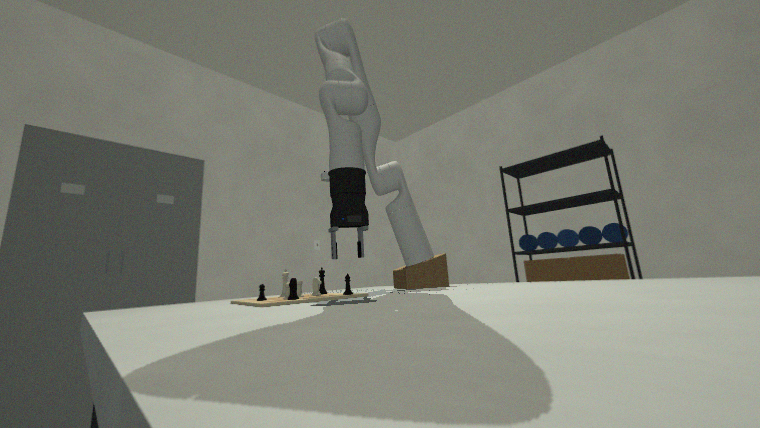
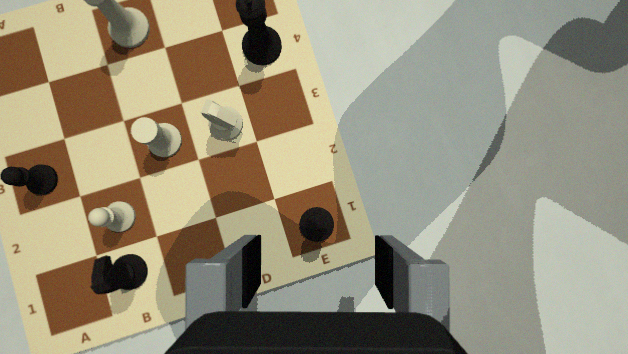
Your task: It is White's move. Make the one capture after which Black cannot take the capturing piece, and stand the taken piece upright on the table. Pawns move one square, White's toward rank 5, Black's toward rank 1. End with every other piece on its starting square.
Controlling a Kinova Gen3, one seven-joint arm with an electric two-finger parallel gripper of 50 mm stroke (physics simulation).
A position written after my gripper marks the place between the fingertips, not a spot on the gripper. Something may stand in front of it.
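Note:
In image 1 I can see my gripper [image 1: 348,258], together with a chessboard [image 1: 271,301]. Image 2 shows me a white pawn [image 2: 119,216], and there I also find the chessboard [image 2: 77,92] and my own gripper [image 2: 317,259].

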